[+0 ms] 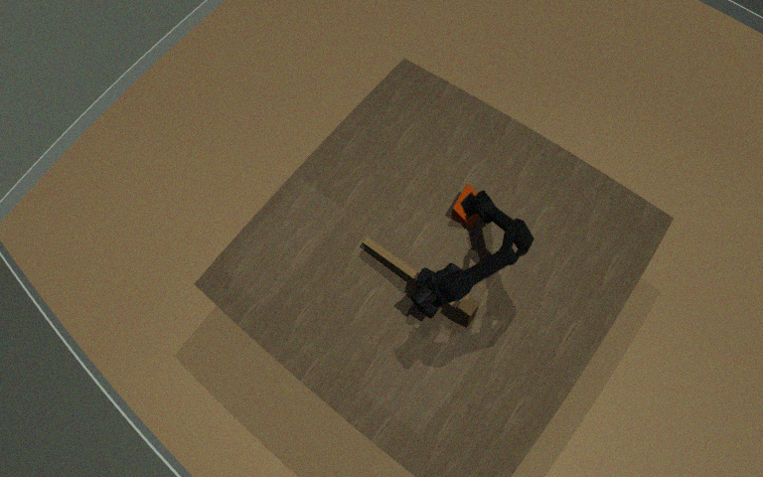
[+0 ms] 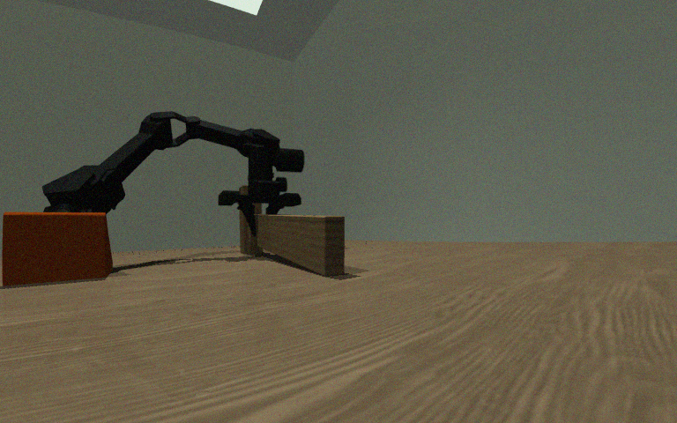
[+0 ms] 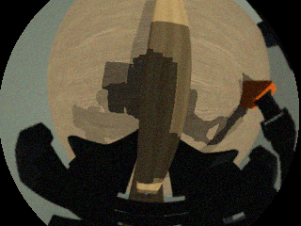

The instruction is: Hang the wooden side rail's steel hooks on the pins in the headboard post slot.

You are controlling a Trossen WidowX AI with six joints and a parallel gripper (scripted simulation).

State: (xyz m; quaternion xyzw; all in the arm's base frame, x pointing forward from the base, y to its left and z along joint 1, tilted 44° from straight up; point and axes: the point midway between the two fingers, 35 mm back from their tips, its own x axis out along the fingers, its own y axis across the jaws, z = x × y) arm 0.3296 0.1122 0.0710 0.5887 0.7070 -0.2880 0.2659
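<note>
My gripper tip is 10 cm to the right of the headboard post and 4 cm below it.
</note>
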